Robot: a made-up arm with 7 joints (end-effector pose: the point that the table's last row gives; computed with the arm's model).
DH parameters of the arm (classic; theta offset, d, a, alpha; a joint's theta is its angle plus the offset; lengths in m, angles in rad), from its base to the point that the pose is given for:
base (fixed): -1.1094 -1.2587 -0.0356 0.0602
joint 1: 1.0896 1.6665 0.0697 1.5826
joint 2: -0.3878 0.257 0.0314 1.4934
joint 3: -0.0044 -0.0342 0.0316 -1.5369
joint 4: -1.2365 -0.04 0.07 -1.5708
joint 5: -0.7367 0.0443 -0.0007 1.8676
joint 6: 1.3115 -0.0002 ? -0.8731
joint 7: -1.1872 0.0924 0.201 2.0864
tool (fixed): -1.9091 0.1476 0 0
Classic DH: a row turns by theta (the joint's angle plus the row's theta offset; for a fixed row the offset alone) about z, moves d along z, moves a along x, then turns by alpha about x.
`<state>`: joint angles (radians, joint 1 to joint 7).
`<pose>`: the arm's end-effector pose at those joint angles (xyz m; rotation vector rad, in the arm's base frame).
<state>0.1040 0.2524 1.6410 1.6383 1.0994 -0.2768 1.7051</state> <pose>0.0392 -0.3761 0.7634 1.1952 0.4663 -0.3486</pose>
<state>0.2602 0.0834 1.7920 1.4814 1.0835 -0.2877 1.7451</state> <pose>0.1332 -0.3774 0.7463 1.2421 0.6198 -0.4521</pose>
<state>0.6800 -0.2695 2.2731 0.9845 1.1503 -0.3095 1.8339</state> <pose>0.2652 -0.3310 0.7110 1.3260 0.8085 -0.6344</pose>
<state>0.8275 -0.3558 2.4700 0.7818 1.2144 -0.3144 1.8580</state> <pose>0.2645 -0.3106 0.7089 1.3881 0.7973 -0.5987</pose>
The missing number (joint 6, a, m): 0.0277
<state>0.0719 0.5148 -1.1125 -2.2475 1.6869 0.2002 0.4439</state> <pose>-0.1483 -0.5139 0.4647 -1.0377 -0.2865 2.1620</pose>
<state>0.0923 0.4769 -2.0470 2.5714 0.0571 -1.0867 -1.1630</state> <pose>-0.1166 -0.3048 0.3172 -0.0819 -1.6929 1.0679</pose>
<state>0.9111 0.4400 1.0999 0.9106 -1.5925 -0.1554 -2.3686</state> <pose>0.4889 -0.0969 0.4493 -0.2660 1.3087 -1.9836</pose>
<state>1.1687 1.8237 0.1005 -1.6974 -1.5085 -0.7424 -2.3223</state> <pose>0.1150 0.1240 0.2417 -1.7736 1.2664 -0.7711</pose>
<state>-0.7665 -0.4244 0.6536 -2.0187 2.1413 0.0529 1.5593</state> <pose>-0.2540 0.0350 0.2918 -1.2315 1.0666 -0.2443</pose>
